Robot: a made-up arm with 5 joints.
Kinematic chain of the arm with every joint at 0, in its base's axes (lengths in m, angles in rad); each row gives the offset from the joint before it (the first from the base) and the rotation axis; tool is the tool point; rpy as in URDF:
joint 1: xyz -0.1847 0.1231 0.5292 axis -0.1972 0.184 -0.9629
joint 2: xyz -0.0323 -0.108 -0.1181 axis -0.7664 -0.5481 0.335
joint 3: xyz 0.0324 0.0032 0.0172 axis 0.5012 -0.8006 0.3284
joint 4: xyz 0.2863 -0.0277 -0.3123 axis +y
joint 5: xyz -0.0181 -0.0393 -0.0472 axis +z
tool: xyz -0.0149 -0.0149 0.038 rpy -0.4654 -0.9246 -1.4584
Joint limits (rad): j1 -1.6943..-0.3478 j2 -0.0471..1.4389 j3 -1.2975..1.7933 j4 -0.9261..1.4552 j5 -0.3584..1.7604
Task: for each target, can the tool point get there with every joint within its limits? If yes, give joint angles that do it. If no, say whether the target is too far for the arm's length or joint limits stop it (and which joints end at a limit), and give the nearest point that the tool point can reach.
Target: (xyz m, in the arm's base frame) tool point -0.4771 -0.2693 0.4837
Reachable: no: joint limits stop it (at a limit: joint 1, joint 3, joint 4, joint 5) | nearest point -0.4956 0.0622 0.4572 | short by 0.333 m
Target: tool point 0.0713 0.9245 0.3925
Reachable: no: too far | nearest point -0.0064 0.5993 0.3993 | short by 0.334 m
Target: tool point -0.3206 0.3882 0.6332
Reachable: yes | joints -1.4002 0.7219 1.2720 1.0235 -0.0921
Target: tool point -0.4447 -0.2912 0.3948
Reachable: no: joint limits stop it (at a limit: joint 1, joint 2, joint 3, joint 5) | nearest point -0.2119 -0.2850 0.1634 | short by 0.328 m
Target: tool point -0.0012 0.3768 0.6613
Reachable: yes | joints -0.7375 0.0871 1.4957 0.3842 0.1300
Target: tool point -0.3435 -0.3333 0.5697
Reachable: no: joint limits stop it (at a limit: joint 1, joint 2, joint 3) | nearest point -0.0186 -0.2925 0.5732 | short by 0.327 m
